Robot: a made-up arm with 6 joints. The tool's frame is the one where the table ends. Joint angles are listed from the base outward.
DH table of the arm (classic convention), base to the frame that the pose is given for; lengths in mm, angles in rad. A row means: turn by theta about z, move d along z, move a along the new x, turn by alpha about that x. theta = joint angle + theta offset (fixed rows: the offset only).
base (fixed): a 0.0, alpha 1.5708, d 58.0, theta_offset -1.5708
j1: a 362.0, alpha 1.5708, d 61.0, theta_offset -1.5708
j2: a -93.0, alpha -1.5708, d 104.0, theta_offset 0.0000
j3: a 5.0, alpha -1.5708, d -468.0, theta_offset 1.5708
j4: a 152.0, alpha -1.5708, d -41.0, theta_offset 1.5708
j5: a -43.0, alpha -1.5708, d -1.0, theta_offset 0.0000
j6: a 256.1, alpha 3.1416, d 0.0, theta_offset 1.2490
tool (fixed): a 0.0, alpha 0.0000, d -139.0, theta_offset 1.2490
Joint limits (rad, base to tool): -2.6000..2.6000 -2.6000..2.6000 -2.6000..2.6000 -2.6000..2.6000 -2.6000..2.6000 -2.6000..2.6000
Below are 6 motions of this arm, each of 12 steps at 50 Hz.
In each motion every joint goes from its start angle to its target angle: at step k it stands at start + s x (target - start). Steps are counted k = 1, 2, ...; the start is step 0. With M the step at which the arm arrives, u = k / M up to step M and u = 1 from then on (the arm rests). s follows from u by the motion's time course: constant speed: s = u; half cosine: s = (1 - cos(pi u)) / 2; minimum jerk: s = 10 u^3 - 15 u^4 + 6 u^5.
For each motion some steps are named. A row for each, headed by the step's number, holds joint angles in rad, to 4 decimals.
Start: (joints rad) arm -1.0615 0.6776 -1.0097 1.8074 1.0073 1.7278
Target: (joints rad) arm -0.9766 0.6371 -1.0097 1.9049 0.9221 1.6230
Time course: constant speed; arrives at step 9
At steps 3, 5, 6, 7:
3: -1.0332 0.6641 -1.0097 1.8399 0.9789 1.6929
5: -1.0143 0.6551 -1.0097 1.8616 0.9600 1.6696
6: -1.0049 0.6506 -1.0097 1.8724 0.9505 1.6579
7: -0.9955 0.6461 -1.0097 1.8832 0.9410 1.6463

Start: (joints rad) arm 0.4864 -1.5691 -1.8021 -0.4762 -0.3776 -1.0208
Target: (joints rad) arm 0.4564 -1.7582 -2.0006 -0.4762 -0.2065 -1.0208
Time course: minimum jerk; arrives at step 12
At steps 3, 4, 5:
3: 0.4833 -1.5887 -1.8226 -0.4762 -0.3599 -1.0208
4: 0.4801 -1.6088 -1.8438 -0.4762 -0.3417 -1.0208
5: 0.4760 -1.6346 -1.8709 -0.4762 -0.3183 -1.0208

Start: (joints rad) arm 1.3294 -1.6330 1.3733 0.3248 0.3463 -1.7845
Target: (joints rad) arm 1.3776 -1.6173 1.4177 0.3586 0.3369 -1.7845
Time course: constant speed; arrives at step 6
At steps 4, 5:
4: 1.3615 -1.6225 1.4029 0.3473 0.3400 -1.7845
5: 1.3696 -1.6199 1.4103 0.3530 0.3385 -1.7845

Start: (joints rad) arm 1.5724 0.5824 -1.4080 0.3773 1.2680 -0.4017
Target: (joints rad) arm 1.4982 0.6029 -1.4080 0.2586 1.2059 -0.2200
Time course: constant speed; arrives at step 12
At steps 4, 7, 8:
4: 1.5477 0.5892 -1.4080 0.3377 1.2473 -0.3411
7: 1.5291 0.5944 -1.4080 0.3081 1.2318 -0.2957
8: 1.5229 0.5961 -1.4080 0.2982 1.2266 -0.2806

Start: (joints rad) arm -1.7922 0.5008 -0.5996 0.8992 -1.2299 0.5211
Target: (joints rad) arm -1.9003 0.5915 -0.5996 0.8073 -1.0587 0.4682
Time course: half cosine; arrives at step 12
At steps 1, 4, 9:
1: -1.7940 0.5023 -0.5996 0.8976 -1.2270 0.5202
4: -1.8192 0.5235 -0.5996 0.8762 -1.1871 0.5079
9: -1.8845 0.5782 -0.5996 0.8208 -1.0838 0.4759

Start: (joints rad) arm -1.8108 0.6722 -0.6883 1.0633 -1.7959 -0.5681
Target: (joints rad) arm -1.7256 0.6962 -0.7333 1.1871 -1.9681 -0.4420
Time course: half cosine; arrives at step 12
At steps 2, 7, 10, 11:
2: -1.8051 0.6738 -0.6913 1.0716 -1.8074 -0.5597
7: -1.7572 0.6873 -0.7166 1.1412 -1.9043 -0.4887
10: -1.7313 0.6946 -0.7303 1.1788 -1.9566 -0.4504
11: -1.7271 0.6958 -0.7325 1.1850 -1.9652 -0.4441

